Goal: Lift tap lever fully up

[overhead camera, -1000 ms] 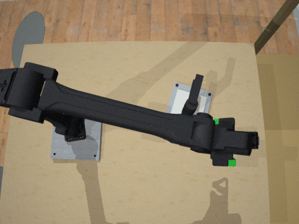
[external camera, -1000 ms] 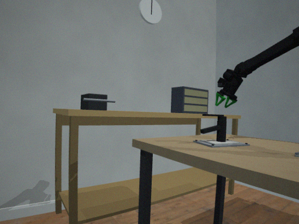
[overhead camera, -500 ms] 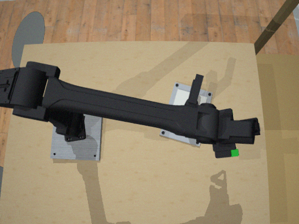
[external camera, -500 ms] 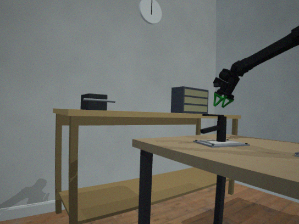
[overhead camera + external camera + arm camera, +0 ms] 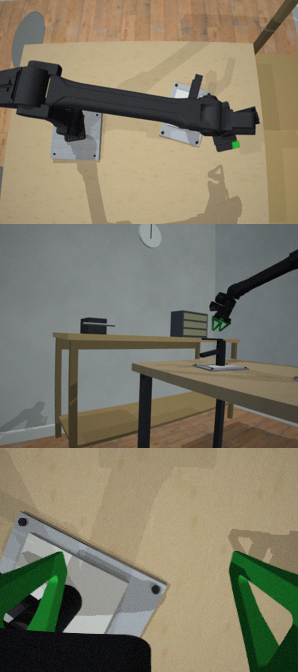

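Now: hand 60 mm past the lever, 170 mm to the right of it and 60 mm above it.
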